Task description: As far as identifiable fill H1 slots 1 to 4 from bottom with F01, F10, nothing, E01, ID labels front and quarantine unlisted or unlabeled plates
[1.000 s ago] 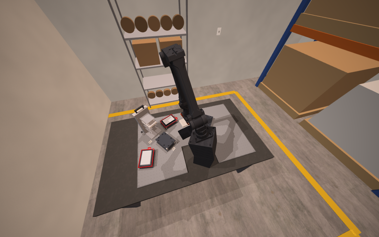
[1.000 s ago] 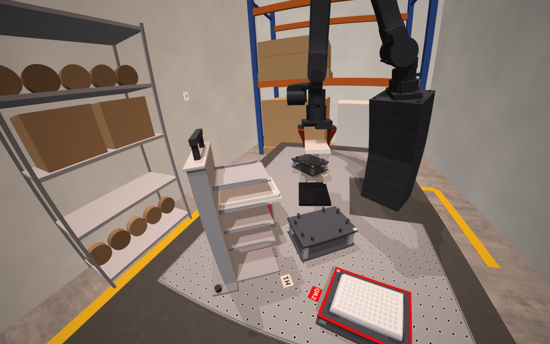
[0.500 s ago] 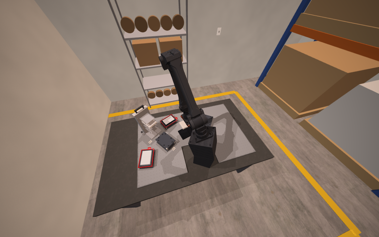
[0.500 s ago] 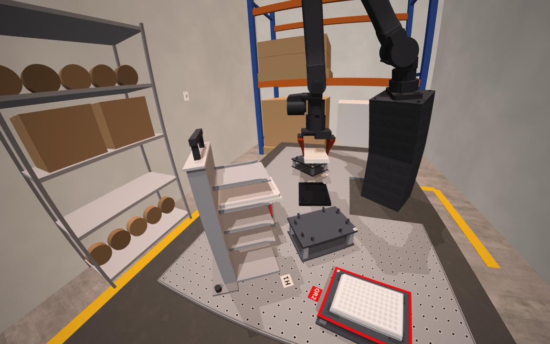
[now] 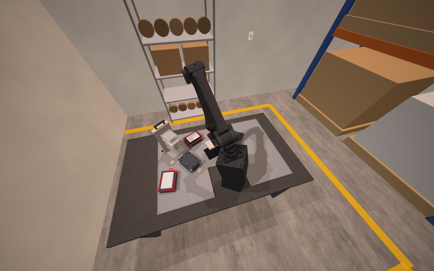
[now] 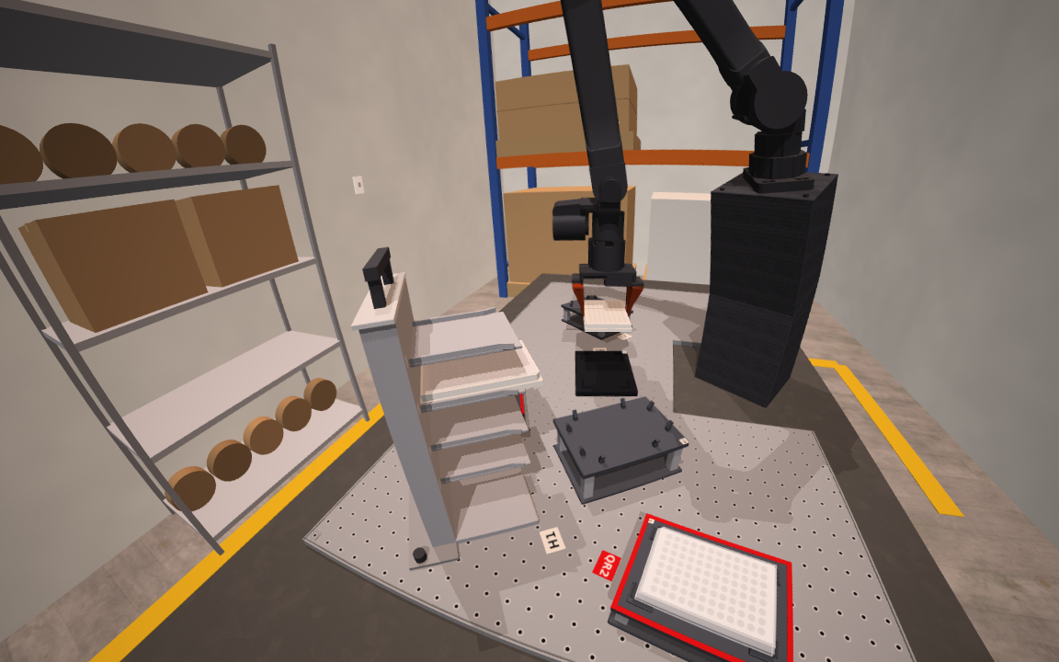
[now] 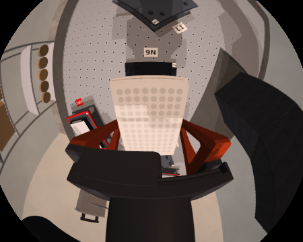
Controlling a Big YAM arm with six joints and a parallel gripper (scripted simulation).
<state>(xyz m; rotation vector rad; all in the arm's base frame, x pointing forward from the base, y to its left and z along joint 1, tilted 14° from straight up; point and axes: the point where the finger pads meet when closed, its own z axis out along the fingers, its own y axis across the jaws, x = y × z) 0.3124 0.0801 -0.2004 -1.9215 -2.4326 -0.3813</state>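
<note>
My hand is 140 mm above the flat black nest. Also, from my hand: L1 label 190 mm to the right, 140 mm below, 30 mm behind; N6 deck label 140 mm below, 100 mm to the right, 20 mm ahead; dark regrip nest 240 mm to the left, 90 mm below, 60 mm behind.
</note>
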